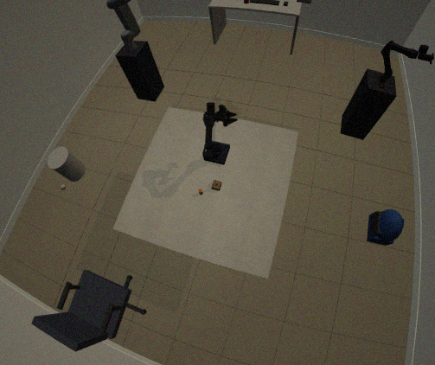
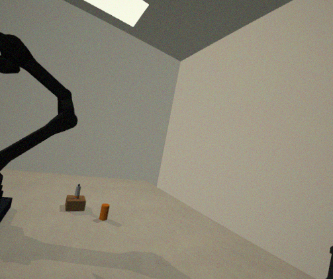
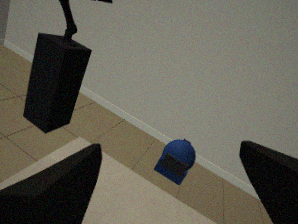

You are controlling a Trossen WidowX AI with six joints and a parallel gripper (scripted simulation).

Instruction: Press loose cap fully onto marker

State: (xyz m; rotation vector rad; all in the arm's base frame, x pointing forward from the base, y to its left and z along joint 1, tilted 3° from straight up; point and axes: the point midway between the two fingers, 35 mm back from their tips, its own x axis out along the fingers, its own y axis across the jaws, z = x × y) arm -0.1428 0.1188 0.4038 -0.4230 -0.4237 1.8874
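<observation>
Right now the orange cap is 480 mm ahead of my gripper tip, 160 mm to the right of it and 420 mm below it. Also, from my gripper tip: brown holder block 390 mm ahead, 60 mm to the right, 420 mm below.
</observation>
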